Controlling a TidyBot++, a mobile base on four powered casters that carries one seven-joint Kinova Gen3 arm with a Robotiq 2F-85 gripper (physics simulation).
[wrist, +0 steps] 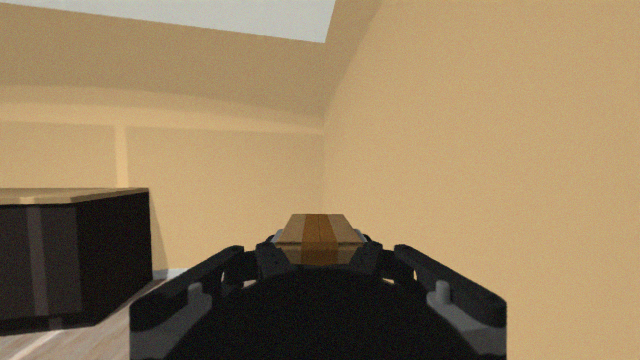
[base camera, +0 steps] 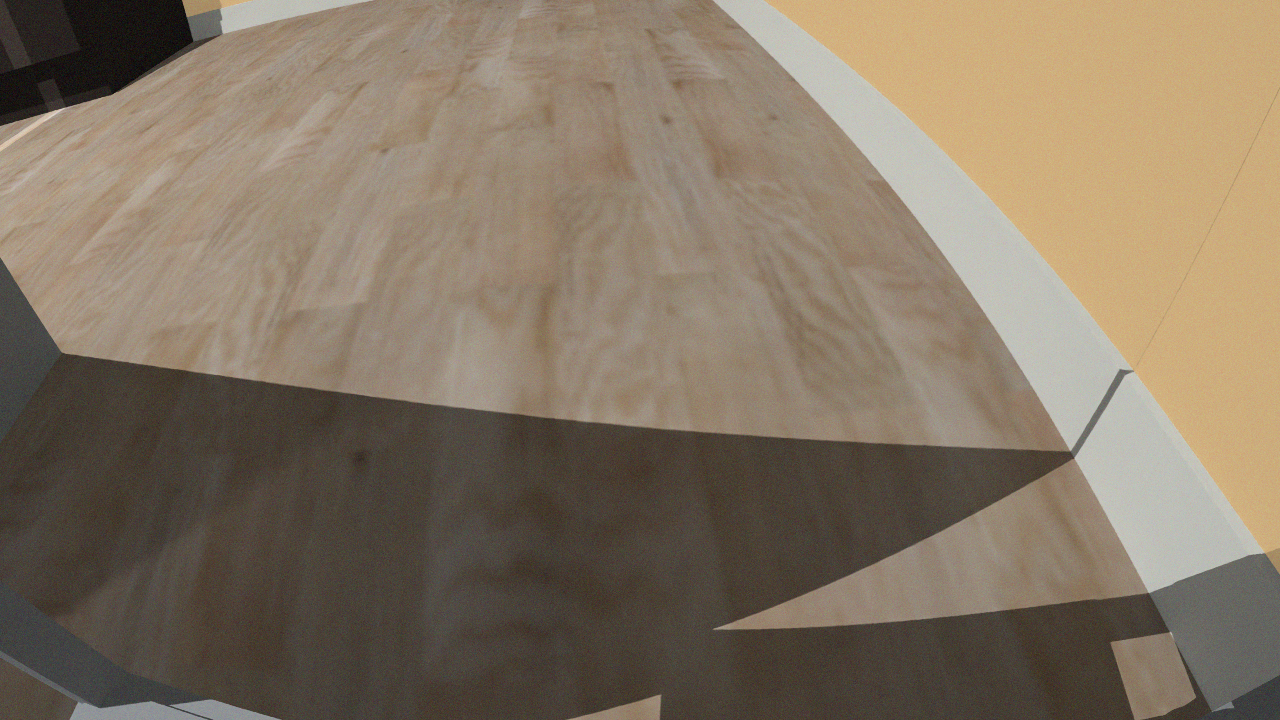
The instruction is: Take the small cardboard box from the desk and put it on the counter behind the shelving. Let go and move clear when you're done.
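Note:
The small cardboard box, brown with a darker tape stripe down its middle, is held between the fingertips in the wrist view. My gripper is shut on it, with one black finger on each side. A dark counter with a light wooden top stands at the left of the wrist view, apart from the gripper and the box. The lower part of this dark counter also shows at the top left of the base camera view. The desk does not show in either view.
A tan wall runs along the right side, with a pale baseboard at its foot. A grey upright piece shows at the left edge of the base camera view. Dark shadows lie across the wooden floor.

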